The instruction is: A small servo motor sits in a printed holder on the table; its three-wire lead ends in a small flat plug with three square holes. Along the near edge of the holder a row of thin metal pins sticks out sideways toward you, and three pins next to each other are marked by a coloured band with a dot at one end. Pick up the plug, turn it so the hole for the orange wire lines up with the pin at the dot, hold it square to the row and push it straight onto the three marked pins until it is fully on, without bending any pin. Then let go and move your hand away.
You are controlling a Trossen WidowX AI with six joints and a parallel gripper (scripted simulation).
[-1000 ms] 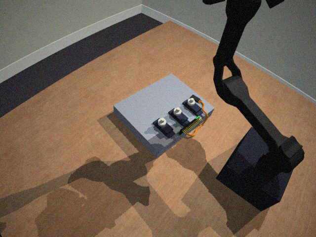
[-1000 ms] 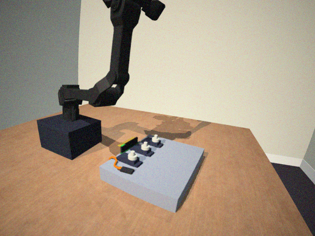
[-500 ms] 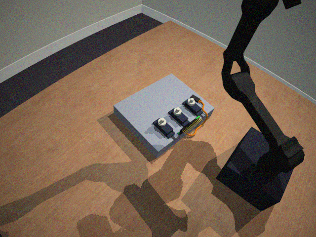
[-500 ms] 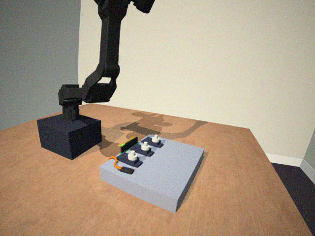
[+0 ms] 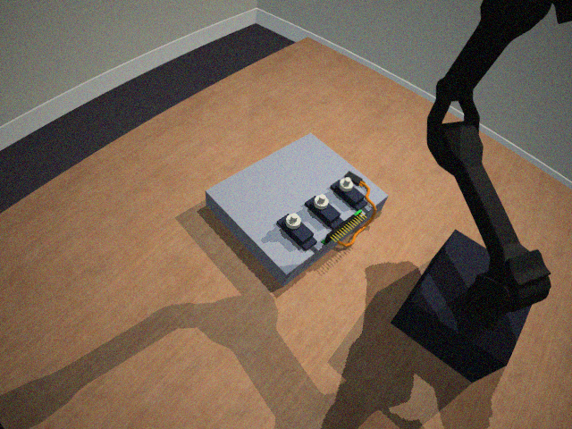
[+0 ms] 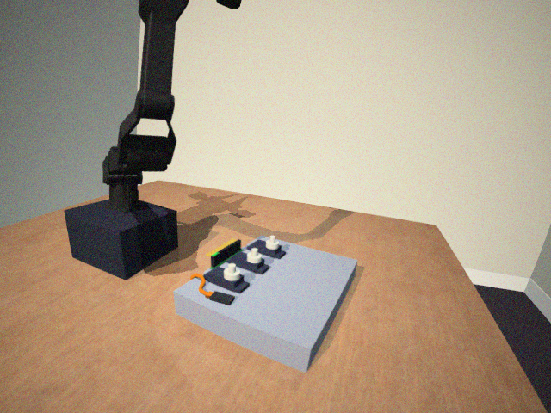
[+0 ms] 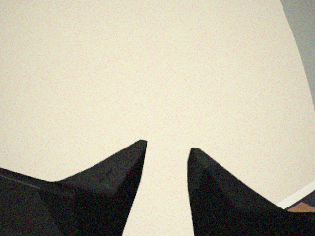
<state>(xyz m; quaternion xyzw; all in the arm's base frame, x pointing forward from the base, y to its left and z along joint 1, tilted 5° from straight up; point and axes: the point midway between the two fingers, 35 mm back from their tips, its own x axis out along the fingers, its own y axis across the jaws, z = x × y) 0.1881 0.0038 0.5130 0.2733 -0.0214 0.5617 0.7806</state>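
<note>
The green mark lies 4 cm ahead of my gripper tip, 14 cm to the right of it and 54 cm below it. Round my gripper tip: pin strip (5 cm ahead, 10 cm to the right, 56 cm below); then grey holder block (20 cm ahead, 14 cm to the right, 59 cm below).
</note>
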